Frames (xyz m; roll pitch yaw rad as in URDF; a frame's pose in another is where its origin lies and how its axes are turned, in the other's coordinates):
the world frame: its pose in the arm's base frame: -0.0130 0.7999 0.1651 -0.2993 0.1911 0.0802
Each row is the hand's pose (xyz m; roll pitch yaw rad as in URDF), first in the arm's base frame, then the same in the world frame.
Working: the arm's base frame: its pose in the world frame: -0.0188 -0.7122 -0.3996 0.3176 -0.1579 -0.1344

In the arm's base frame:
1: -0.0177 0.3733 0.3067 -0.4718 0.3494 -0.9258
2: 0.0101 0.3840 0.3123 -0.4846 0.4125 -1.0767
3: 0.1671 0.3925 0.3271 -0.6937 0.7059 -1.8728
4: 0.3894 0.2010 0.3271 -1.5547 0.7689 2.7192
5: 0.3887 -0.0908 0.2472 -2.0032 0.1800 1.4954
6: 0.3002 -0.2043 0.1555 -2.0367 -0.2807 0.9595
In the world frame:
1: -0.0650 -0.4448 0.0005 -0.1129 0.4824 -0.8883
2: -0.0381 -0.4399 0.0134 -0.1348 0.5902 -1.0157
3: 0.1134 -0.4569 0.0546 -0.5756 1.0518 -1.8896
4: 0.3159 -0.6679 0.0305 -2.0358 0.7269 2.2794
5: 0.3075 -0.9213 -0.1345 -2.1387 -0.1468 1.3840
6: 0.2293 -0.9906 -0.2695 -1.9770 -0.6302 0.8237

